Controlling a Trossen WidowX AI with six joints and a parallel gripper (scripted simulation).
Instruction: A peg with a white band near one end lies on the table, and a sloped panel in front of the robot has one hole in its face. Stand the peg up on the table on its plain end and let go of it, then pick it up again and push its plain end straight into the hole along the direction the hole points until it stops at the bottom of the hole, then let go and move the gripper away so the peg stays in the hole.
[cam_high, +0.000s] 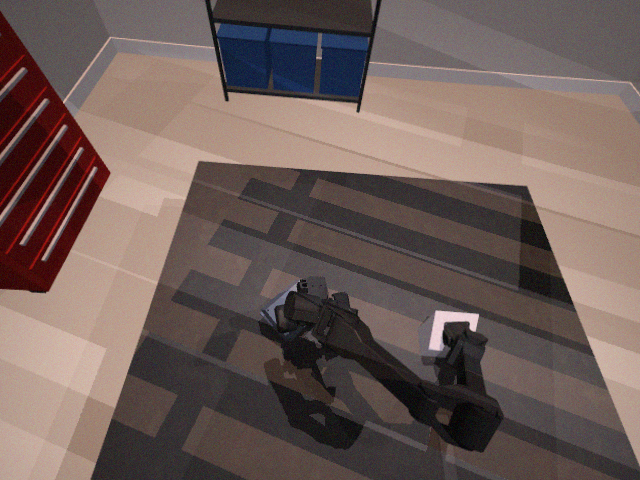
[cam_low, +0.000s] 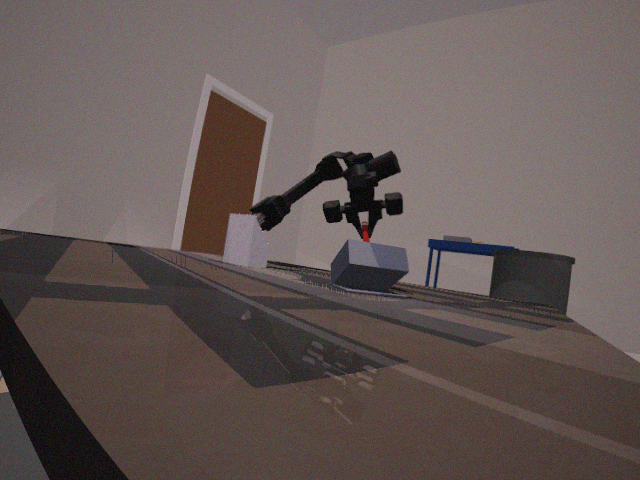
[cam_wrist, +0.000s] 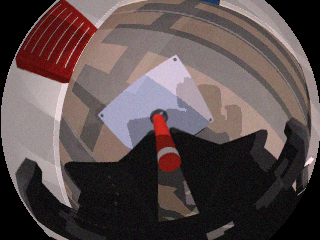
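The sloped grey panel is 2 cm ahead of my gripper tip, 3 cm to the right of it and 7 cm below it. The rest, counted from my gripper tip: red peg (1 cm behind, 1 cm to the left, 1 cm above).
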